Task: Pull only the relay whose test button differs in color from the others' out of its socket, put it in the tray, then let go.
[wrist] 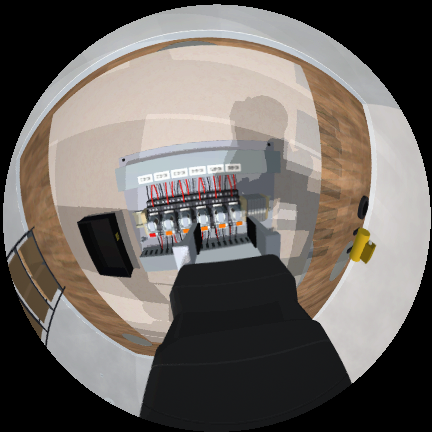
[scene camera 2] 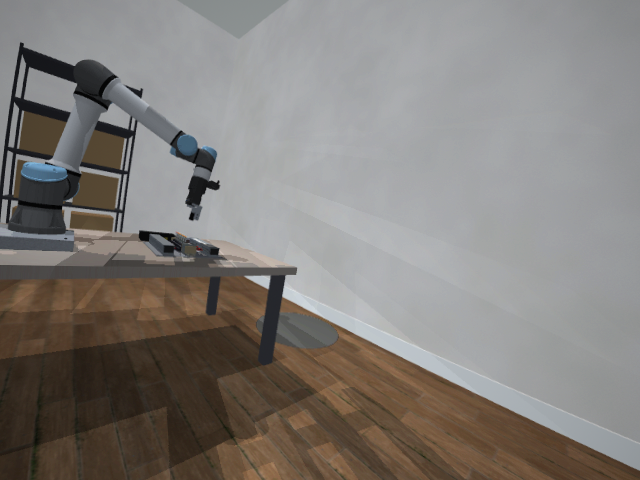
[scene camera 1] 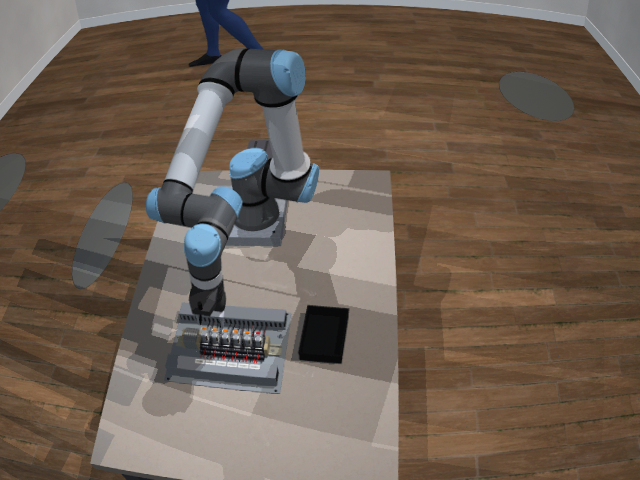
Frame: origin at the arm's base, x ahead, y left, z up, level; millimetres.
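Where they show: gripper, fingertip midpoint: [wrist: 223, 228] [scene camera 2: 193, 219] [scene camera 1: 211, 322]; arm's base, link origin: [scene camera 2: 37, 230] [scene camera 1: 255, 214].
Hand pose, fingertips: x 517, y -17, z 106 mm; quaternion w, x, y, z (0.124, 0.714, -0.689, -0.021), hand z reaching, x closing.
Observation:
Each offset is from my fingertips to the top centre of the thing. "pt": to the spot under its first point.
The relay with the red test button @(dz -75, dx -28, dy +107 mm) [scene camera 1: 257, 338] [wrist: 152, 225] stands upright in its socket at one end of a row of several relays, at the right end in scene camera 1 and the left end in the wrist view. The other relays @(pt dz -82, dx -13, dy +21 mm) [scene camera 1: 225, 338] [wrist: 186, 220] have orange buttons. The black tray @(dz -109, dx -83, dy +271 mm) [scene camera 1: 345, 335] [scene camera 2: 147, 236] [wrist: 123, 245] stands on the table beside the panel and looks empty. My gripper [scene camera 1: 211, 318] [scene camera 2: 194, 216] [wrist: 223, 228] is open and empty, above the panel near the orange-button end of the row, away from the red-button relay. Relay details are too small in scene camera 2.
The grey panel [scene camera 1: 173, 379] [scene camera 2: 219, 256] [wrist: 131, 197] carries the relay row between two raised wire ducts @(dz -102, dx -119, dy +14 mm) [scene camera 1: 232, 315] [wrist: 150, 262]. Terminal blocks @(dz -98, dx -27, dy -83 mm) [scene camera 1: 190, 337] [wrist: 257, 205] sit beyond the orange-button end. Red and black wires run from the sockets. A shelf rack [scene camera 2: 17, 99] stands behind the arm.

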